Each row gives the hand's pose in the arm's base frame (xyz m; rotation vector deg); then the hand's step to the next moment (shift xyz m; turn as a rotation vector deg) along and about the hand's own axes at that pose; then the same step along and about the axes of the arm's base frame.
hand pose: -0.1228 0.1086 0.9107 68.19 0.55 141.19
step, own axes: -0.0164 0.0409 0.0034 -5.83 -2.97 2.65
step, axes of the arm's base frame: -0.0027 -0.0440 -0.0029 6.28 0.21 -3.21
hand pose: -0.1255 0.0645 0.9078 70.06 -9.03 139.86
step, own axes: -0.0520 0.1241 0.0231 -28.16 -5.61 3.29
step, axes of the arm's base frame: -0.0050 -0.1353 -0.0172 19.76 -4.35 -20.63
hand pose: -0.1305 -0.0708 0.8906 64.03 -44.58 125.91
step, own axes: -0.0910 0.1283 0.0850 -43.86 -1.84 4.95
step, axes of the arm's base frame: 0.0016 -0.1660 -0.0663 25.94 -11.35 -33.91
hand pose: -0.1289 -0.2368 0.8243 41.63 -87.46 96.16
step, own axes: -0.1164 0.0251 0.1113 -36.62 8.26 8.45
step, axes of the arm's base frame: 0.0373 -0.1277 -0.0942 13.29 -13.91 -33.32
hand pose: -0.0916 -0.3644 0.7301 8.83 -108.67 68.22
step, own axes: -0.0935 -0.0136 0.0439 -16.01 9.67 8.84
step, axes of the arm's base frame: 0.0382 -0.0715 -0.0654 -0.36 -6.86 -19.51
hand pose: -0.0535 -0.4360 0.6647 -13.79 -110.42 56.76
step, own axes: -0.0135 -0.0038 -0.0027 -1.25 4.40 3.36
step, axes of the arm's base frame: 0.0105 -0.0081 -0.0053 -2.97 0.41 -4.82
